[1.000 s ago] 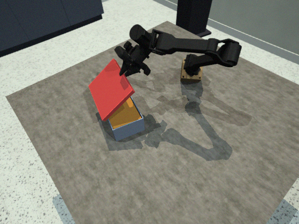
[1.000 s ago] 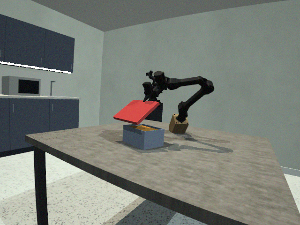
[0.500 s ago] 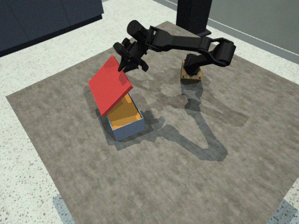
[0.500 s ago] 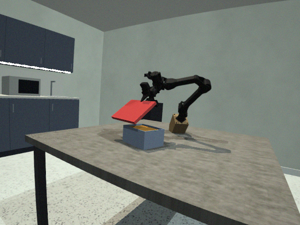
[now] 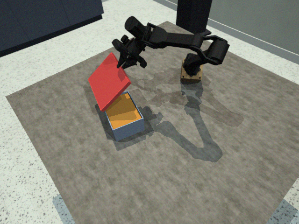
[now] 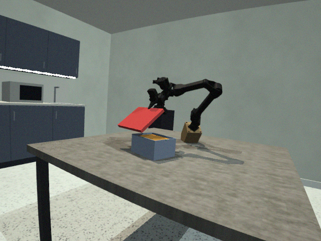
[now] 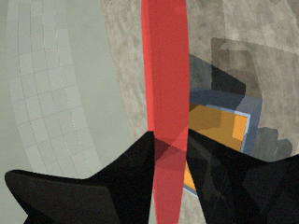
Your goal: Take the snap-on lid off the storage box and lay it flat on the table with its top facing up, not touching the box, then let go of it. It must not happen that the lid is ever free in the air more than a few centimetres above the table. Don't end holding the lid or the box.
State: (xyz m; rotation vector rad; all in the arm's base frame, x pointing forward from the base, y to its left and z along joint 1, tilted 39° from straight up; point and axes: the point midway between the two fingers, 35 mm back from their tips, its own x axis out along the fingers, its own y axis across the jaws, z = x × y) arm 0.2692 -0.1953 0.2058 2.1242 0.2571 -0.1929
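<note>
The red lid is 9 cm ahead of my hand and 7 cm below it. From my hand the other things lie so: blue storage box 21 cm below, 12 cm to the left, 9 cm ahead.
</note>
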